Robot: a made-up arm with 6 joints. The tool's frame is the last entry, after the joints.
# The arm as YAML. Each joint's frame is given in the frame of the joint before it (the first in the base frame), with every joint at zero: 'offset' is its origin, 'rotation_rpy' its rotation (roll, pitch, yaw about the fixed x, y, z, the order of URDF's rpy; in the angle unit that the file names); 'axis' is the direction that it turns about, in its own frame. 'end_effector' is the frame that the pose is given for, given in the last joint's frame.
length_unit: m
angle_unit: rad
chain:
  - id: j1
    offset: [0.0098, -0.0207, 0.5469]
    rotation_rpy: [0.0, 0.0, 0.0]
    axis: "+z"
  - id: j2
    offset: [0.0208, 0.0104, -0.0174]
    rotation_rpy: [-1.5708, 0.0, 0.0]
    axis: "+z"
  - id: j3
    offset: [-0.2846, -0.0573, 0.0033]
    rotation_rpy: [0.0, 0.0, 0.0]
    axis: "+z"
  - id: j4
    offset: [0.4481, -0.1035, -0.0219]
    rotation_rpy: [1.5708, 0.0, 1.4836]
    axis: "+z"
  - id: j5
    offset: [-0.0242, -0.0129, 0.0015]
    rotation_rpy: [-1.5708, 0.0, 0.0]
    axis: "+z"
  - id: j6
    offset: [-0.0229, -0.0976, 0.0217]
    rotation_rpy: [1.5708, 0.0, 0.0]
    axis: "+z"
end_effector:
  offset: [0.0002, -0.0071, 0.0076]
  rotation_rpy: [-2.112, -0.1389, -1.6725]
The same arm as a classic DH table. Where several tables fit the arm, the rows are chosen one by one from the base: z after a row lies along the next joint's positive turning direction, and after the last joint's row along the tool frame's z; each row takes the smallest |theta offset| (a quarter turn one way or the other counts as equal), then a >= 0, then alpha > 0; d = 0 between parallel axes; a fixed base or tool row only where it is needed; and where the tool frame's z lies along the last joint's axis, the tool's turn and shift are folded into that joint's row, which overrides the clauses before.
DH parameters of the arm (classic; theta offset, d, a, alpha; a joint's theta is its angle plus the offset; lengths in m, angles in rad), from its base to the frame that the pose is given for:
base (fixed): -1.1286 0 0.0229 0
j1: 1.1286 0.5295 0.0208 -1.5708
j2: 0.1987 0 -0.2903 0
j3: 1.2849 -0.0082 -0.0641 1.5708
j4: 0 0.4569 -0.0242 -1.5708
j5: 0 0.0088 -0.0229 1.5708
j6: 1.3861 0.1061 -0.0069 2.1062
tool (fixed): 2.9799 0.0017 0 0

